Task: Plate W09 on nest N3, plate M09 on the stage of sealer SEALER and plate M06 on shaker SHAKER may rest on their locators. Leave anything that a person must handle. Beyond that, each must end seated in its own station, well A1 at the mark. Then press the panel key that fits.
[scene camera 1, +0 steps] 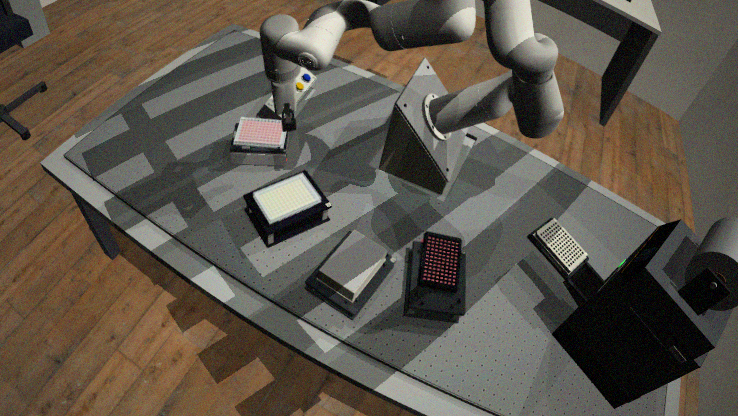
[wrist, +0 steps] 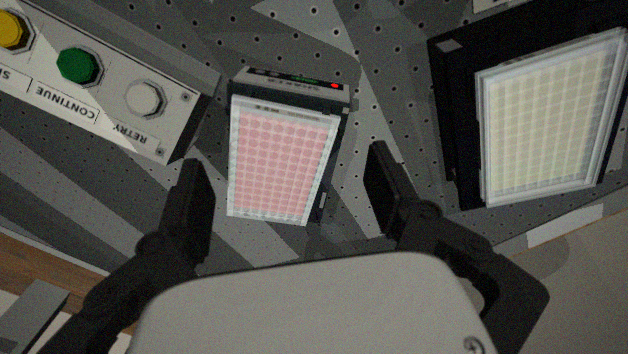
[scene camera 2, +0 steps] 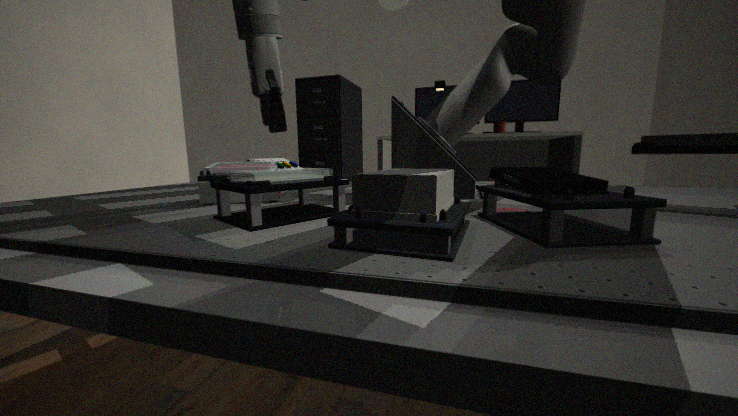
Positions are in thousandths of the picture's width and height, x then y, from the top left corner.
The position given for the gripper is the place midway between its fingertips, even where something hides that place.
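Observation:
Gripper (scene camera 2: 372, 309) (scene camera 1: 390, 275): open, holding nothing. A red-welled black plate (scene camera 2: 723, 434) (scene camera 1: 596, 648) is visible; in the wrist view the plate is out of frame. A button box (scene camera 1: 414, 191) (wrist: 238, 275) is present, as are a shaker station (scene camera 1: 325, 371) and a black instrument (scene camera 1: 812, 725).

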